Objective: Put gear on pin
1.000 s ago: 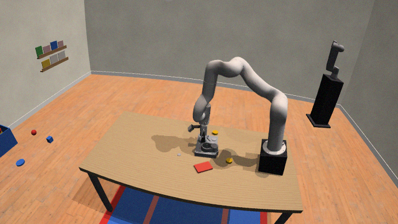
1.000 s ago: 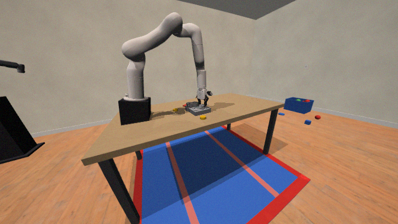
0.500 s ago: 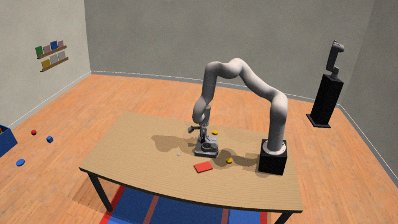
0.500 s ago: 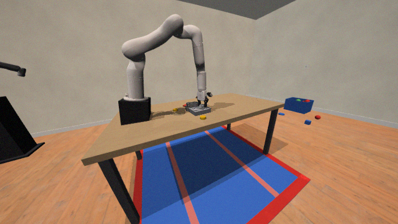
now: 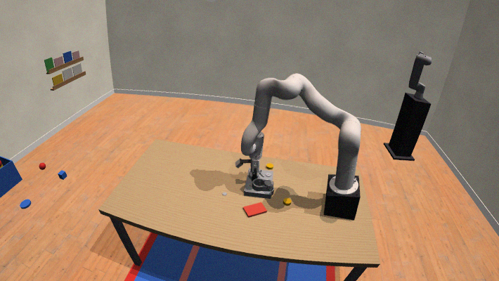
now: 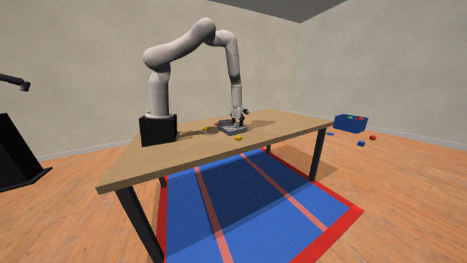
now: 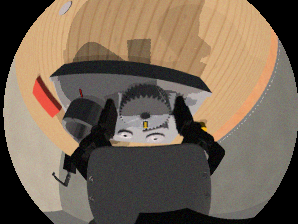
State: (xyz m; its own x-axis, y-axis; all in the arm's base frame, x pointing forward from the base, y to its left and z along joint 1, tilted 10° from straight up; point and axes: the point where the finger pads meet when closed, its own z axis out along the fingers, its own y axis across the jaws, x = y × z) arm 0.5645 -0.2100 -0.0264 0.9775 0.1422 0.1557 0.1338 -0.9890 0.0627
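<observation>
The toothed gear is right at my hand. From my hand the other things lie so: small grey disc 17 cm ahead, 15 cm to the left, 5 cm below; then red flat tile 27 cm to the left, 5 cm below, 2 cm behind.
</observation>
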